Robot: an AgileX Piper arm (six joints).
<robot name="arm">
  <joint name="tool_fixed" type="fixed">
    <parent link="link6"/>
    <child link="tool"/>
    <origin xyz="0 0 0" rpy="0 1.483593 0"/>
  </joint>
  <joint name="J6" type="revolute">
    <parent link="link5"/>
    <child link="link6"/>
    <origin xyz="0.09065 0 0.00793" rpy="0 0 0"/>
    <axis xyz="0.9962 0 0.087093"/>
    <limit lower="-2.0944" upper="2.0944"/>
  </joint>
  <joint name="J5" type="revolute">
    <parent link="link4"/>
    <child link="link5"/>
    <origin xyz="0 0 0" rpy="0 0 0"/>
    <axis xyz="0 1 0"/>
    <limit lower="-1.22" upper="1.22"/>
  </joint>
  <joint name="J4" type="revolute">
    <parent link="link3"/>
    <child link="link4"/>
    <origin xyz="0.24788 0 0.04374" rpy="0 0 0"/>
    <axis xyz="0.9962 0 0.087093"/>
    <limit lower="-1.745" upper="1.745"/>
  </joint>
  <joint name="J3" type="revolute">
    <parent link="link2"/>
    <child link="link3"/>
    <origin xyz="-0.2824 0 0.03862" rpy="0 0 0"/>
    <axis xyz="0 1 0"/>
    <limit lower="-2.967" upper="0"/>
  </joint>
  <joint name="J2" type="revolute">
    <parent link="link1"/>
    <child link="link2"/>
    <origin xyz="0 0 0" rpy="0 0 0"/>
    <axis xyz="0 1 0"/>
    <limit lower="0" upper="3.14"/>
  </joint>
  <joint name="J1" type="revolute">
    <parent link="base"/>
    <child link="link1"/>
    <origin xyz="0 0 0.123" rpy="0 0 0"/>
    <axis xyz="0 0 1"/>
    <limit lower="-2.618" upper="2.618"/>
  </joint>
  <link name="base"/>
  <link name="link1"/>
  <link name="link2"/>
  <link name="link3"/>
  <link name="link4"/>
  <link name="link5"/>
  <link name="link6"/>
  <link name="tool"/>
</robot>
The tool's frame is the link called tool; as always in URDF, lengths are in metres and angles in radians.
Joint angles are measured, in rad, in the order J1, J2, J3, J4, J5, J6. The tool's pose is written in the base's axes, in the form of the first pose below.
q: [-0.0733, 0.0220, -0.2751, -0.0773, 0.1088, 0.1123]
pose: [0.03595, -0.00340, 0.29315, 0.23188, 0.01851, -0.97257, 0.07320, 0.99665, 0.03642]
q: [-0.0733, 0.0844, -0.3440, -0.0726, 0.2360, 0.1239]
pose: [0.04040, -0.00451, 0.30131, 0.11551, 0.04493, -0.99229, 0.08400, 0.99496, 0.05483]
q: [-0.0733, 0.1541, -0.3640, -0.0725, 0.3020, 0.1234]
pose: [0.05089, -0.00570, 0.29856, 0.00099, 0.05420, -0.99853, 0.09479, 0.99403, 0.05405]
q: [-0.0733, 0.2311, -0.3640, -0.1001, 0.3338, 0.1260]
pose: [0.06384, -0.00767, 0.29130, -0.10824, 0.03940, -0.99334, 0.10909, 0.99365, 0.02753]
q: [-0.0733, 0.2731, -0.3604, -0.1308, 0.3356, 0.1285]
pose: [0.07090, -0.00912, 0.28720, -0.15678, 0.01644, -0.98750, 0.11624, 0.99322, -0.00192]
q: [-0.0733, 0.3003, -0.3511, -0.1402, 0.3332, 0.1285]
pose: [0.07572, -0.00973, 0.28234, -0.19095, 0.00993, -0.98155, 0.11712, 0.99304, -0.01274]
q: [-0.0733, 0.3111, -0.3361, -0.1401, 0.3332, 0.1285]
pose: [0.07792, -0.00989, 0.27648, -0.21613, 0.01188, -0.97629, 0.11677, 0.99306, -0.01377]
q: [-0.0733, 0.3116, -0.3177, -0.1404, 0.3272, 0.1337]
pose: [0.07863, -0.00988, 0.27079, -0.22816, 0.01741, -0.97347, 0.11697, 0.99309, -0.00965]
